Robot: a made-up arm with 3 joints. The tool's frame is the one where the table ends. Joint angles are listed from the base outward.
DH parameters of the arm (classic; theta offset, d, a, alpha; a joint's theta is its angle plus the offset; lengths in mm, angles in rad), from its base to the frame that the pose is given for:
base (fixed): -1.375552 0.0 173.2 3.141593
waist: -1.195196 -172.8 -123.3 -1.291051
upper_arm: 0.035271 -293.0 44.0 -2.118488
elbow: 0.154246 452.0 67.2 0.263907
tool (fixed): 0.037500 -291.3 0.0 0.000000
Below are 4 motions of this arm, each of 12 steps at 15 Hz.
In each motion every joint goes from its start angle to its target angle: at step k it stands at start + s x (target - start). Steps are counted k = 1, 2, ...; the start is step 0. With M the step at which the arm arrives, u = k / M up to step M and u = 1 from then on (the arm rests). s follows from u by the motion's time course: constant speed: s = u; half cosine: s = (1 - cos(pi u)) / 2; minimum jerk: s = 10 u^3 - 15 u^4 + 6 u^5.
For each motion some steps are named. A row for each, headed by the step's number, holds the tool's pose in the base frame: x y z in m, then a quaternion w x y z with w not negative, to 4 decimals.
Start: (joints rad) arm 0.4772 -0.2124 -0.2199
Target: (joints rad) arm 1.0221 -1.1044 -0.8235
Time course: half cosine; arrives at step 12
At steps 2, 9, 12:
2: 0.3043 0.1270 0.3705 0.9359 0.0287 0.0956 -0.3378
9: 0.4222 -0.0574 0.2495 0.7243 0.0973 0.3536 -0.5838
12: 0.4289 -0.0876 0.2243 0.6749 0.1077 0.3998 -0.6108

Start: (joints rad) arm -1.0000 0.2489 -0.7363
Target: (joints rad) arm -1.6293 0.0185 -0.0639
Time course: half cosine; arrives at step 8
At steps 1, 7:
1: -0.2398 0.0427 0.4429 0.9714 0.1056 -0.1705 0.1272
7: -0.3680 -0.1351 0.4033 0.7289 0.0115 -0.0184 0.6842

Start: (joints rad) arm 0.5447 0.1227 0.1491
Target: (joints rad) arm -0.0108 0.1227 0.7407
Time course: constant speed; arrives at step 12
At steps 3, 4, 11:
3: 0.2085 0.2160 0.4022 0.9966 -0.0209 -0.0093 -0.0792
4: 0.1872 0.2273 0.4011 0.9993 -0.0203 -0.0029 -0.0324
11: 0.0200 0.2660 0.3954 0.9556 -0.0244 0.0418 0.2907

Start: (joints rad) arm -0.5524 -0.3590 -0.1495
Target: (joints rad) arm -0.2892 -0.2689 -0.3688
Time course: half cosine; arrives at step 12
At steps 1, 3, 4, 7, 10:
1: -0.0995 0.2197 0.3592 0.9578 -0.0272 0.1518 0.2427
3: -0.0840 0.2225 0.3606 0.9665 -0.0251 0.1428 0.2118
4: -0.0716 0.2242 0.3617 0.9727 -0.0236 0.1356 0.1869
7: -0.0265 0.2269 0.3664 0.9894 -0.0188 0.1090 0.0943
10: 0.0087 0.2250 0.3706 0.9958 -0.0161 0.0876 0.0191

